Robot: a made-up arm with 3 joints. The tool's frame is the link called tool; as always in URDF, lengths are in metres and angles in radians. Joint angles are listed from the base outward.
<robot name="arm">
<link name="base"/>
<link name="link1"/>
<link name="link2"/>
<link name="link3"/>
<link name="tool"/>
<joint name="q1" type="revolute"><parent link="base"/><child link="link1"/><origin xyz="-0.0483 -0.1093 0.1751" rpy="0 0 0"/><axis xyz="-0.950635 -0.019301 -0.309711"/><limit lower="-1.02" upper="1.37"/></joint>
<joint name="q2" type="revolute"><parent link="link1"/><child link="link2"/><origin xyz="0.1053 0.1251 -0.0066" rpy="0 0 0"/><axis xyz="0 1 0"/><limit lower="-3.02" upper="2.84"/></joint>
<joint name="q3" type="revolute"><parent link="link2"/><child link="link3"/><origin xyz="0.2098 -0.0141 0.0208" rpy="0 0 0"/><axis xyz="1 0 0"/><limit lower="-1.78" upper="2.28"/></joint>
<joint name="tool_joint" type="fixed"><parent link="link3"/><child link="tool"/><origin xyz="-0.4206 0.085 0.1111" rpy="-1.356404 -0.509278 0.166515"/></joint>
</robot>
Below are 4 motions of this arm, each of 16 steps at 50 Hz.
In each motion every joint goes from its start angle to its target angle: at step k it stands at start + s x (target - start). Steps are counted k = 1, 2, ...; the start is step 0. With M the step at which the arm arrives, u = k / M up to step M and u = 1 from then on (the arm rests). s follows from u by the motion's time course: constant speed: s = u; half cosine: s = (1 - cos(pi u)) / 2; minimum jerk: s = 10 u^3 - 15 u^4 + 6 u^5.
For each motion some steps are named. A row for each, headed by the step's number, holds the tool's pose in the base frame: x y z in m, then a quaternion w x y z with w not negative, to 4 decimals.
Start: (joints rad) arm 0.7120 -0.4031 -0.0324
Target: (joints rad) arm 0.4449 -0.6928 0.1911
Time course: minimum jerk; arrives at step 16
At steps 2, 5, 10, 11, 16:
2: -0.1420 0.0873 0.0631 0.4345 -0.8018 -0.3837 -0.1454
5: -0.1487 0.0826 0.0664 0.4580 -0.7734 -0.4085 -0.1587
10: -0.1673 0.0648 0.0724 0.5276 -0.6679 -0.4846 -0.2016
11: -0.1699 0.0614 0.0727 0.5382 -0.6479 -0.4969 -0.2088
16: -0.1742 0.0551 0.0724 0.5568 -0.6090 -0.5193 -0.2223

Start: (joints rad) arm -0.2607 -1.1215 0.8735
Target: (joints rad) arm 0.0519 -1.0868 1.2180
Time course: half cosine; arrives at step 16
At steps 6, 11, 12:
6: -0.1780 -0.0307 0.0594 0.7248 0.0413 -0.6258 -0.2852
11: -0.1682 -0.0625 0.0481 0.7400 0.0480 -0.6310 -0.2279
12: -0.1666 -0.0677 0.0469 0.7427 0.0488 -0.6310 -0.2187

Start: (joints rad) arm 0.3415 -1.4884 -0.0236
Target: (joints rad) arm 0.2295 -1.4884 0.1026
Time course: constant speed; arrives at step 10
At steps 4, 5, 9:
4: -0.0777 0.0222 -0.0769 0.3240 -0.4425 -0.7451 -0.3796
5: -0.0794 0.0235 -0.0750 0.3309 -0.4354 -0.7457 -0.3806
9: -0.0858 0.0282 -0.0675 0.3576 -0.4064 -0.7477 -0.3846

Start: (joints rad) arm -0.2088 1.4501 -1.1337
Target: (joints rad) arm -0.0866 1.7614 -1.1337
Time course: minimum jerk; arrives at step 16
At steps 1, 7, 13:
1: 0.0088 0.0979 0.4217 0.4580 -0.5988 -0.0589 0.6544
7: 0.0366 0.1086 0.4149 0.4431 -0.5712 -0.0175 0.6907
13: 0.0782 0.1233 0.3986 0.4220 -0.5248 0.0462 0.7378

